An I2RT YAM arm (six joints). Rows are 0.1 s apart.
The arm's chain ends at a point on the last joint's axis. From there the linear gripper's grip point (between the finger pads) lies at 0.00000 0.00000 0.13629 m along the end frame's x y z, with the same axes.
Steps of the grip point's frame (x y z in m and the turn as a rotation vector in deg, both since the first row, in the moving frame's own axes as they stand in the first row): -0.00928 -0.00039 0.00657 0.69 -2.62 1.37; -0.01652 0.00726 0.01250 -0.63 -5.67 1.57; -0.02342 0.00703 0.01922 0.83 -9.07 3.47; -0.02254 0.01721 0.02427 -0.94 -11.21 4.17; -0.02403 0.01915 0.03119 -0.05 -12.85 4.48
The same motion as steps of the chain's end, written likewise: -0.00307 0.00133 0.00672 0.69 -2.62 1.37; -0.00304 0.00595 0.01317 -0.63 -5.67 1.57; -0.00201 0.00965 0.02094 0.83 -9.07 3.47; 0.00401 0.01596 0.02689 -0.94 -11.21 4.17; 0.00625 0.02022 0.03460 -0.05 -12.85 4.48
